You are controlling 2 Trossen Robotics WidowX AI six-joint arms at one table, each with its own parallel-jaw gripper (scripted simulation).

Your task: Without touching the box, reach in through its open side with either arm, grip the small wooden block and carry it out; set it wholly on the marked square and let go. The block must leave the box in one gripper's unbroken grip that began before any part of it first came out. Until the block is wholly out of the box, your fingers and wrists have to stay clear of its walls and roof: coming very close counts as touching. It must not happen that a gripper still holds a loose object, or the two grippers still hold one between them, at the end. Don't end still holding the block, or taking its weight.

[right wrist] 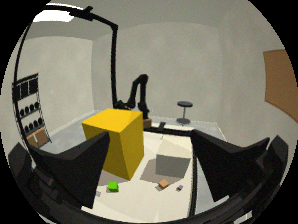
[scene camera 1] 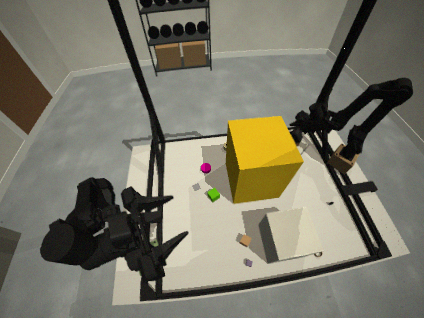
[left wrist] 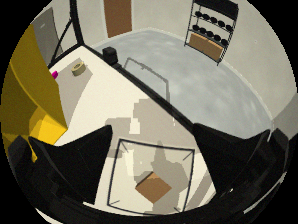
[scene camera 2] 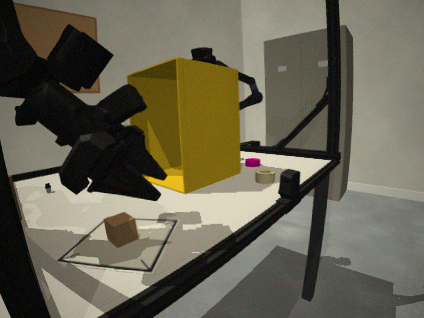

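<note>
Visible: my right gripper (scene camera 1: pixel 180 213). Also my left gripper (scene camera 2: pixel 162 186). The left wrist view shows the left gripper (left wrist: pixel 153 128) and a marked square (left wrist: pixel 133 160). The right wrist view shows the right gripper (right wrist: pixel 150 135).
</note>
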